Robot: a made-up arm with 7 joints.
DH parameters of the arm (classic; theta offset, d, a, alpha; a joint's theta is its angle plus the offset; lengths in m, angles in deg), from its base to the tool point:
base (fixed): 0 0.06 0.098 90
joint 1: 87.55 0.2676 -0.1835 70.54
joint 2: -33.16 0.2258 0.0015 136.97
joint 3: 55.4 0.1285 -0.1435 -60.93
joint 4: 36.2 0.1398 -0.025 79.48
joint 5: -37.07 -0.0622 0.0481 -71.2
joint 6: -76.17 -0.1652 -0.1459 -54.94
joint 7: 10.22 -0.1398 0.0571 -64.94
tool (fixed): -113.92 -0.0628 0 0
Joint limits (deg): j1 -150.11..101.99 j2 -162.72..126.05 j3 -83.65..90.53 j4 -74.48..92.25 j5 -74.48..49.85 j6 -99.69..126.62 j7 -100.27..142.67
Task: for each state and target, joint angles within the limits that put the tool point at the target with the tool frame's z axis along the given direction. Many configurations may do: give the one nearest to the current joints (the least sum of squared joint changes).
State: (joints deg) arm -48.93 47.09 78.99 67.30 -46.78 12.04 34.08
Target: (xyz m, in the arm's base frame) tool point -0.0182 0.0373 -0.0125 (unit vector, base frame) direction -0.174 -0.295 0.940
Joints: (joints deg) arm -19.42 46.89 44.44 92.17 -40.24 15.38 19.40
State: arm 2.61 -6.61 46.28 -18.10 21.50 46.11 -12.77
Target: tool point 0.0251 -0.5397 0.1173 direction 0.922 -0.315 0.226
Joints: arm -2.71 -60.45 10.81 -55.50 -21.91 29.81 31.32
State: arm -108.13 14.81 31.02 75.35 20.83 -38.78 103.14
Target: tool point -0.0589 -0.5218 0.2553 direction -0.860 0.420 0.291
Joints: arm -79.60 36.54 27.21 61.70 45.46 -41.21 140.20
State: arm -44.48 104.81 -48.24 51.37 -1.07 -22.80 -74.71
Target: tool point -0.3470 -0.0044 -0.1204 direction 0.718 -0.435 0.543
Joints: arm -56.76 87.91 -15.48 49.53 -13.64 -49.24 -73.00
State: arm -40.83 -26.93 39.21 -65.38 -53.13 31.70 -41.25
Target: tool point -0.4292 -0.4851 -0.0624 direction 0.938 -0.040 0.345
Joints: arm -57.36 9.54 20.78 -49.56 -48.19 49.14 -79.34
